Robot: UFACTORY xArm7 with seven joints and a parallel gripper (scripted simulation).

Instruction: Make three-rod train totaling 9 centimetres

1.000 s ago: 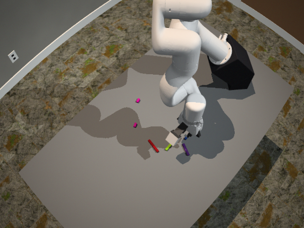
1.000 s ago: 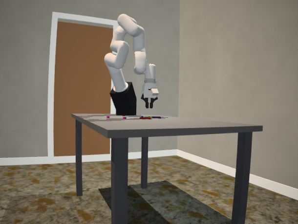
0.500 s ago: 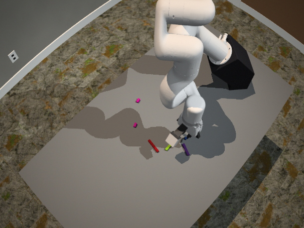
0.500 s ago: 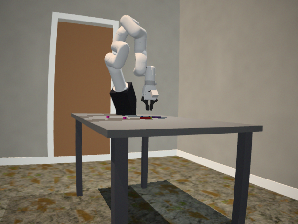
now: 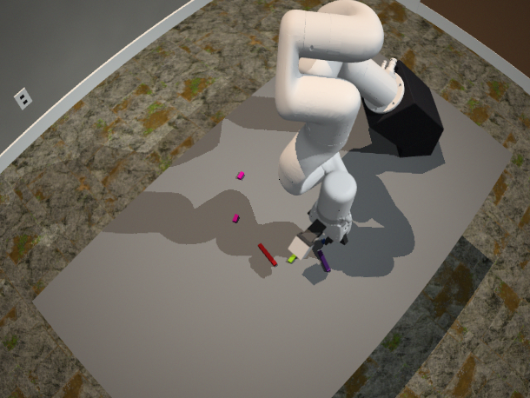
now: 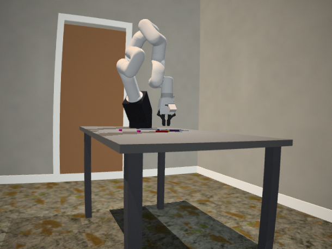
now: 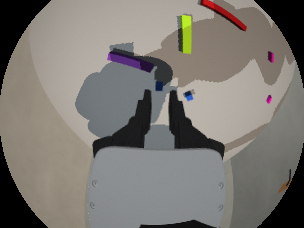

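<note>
The blue rod lies 5 cm below my hand. From my hand the other things lie so: lime rod (7 cm ahead, 5 cm to the right, 5 cm below); then purple rod (5 cm below, 5 cm ahead, 2 cm to the left); then red rod (12 cm to the right, 10 cm ahead, 5 cm below).
</note>
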